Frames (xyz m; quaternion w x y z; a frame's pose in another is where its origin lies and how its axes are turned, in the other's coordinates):
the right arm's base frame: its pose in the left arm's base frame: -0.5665 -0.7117 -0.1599 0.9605 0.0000 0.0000 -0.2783
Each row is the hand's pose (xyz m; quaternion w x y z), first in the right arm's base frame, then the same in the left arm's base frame.
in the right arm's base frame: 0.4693 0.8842 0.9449 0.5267 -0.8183 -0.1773 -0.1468
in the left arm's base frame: 0.3028 -0.2154 0.7850 0.4650 -0.8353 0.0574 -0.2876
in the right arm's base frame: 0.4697 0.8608 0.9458 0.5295 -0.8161 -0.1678 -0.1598
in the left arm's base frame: 0.2906 -0.2353 0.7859 0.4641 -0.8305 0.0659 -0.3008
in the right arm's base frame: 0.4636 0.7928 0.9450 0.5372 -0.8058 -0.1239 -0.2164
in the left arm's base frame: 0.2491 -0.2895 0.7851 0.4557 -0.8084 0.1052 -0.3573
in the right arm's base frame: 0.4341 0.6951 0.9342 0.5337 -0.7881 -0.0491 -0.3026
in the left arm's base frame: 0.1720 -0.3563 0.7743 0.4284 -0.7707 0.1722 -0.4392
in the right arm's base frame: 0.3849 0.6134 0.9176 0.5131 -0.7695 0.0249 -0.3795
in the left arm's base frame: 0.0867 -0.3991 0.7577 0.3872 -0.7322 0.2381 -0.5073
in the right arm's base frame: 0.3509 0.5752 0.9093 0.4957 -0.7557 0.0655 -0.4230
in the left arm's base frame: 0.0376 -0.4132 0.7494 0.3584 -0.7076 0.2732 -0.5442
